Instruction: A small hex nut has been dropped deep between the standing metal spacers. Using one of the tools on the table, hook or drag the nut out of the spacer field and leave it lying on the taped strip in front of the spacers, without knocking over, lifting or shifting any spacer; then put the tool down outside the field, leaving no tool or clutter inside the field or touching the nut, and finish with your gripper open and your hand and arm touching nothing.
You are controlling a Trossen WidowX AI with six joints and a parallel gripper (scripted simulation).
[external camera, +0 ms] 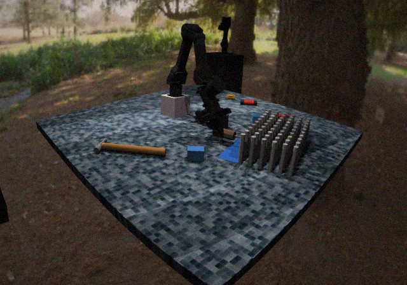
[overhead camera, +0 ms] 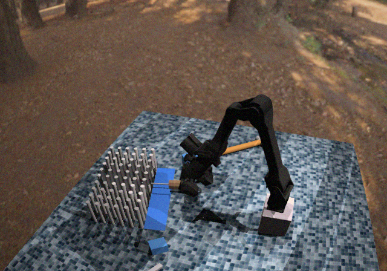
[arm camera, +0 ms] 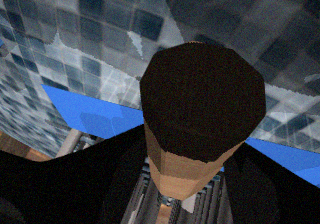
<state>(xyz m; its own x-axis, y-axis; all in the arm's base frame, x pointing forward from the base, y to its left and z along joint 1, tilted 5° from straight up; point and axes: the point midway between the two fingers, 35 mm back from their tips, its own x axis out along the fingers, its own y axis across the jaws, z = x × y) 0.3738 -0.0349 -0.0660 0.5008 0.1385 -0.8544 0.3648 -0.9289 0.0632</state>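
The blue taped strip lies 60 mm ahead of my gripper tip, 60 mm to the left of it and 30 mm below it. From my gripper tip the other things lie so: yellow item 460 mm behind, 500 mm to the left, 20 mm below; hex nut 230 mm ahead, 90 mm to the left, 30 mm below; hook tool 100 mm ahead, 40 mm to the left.
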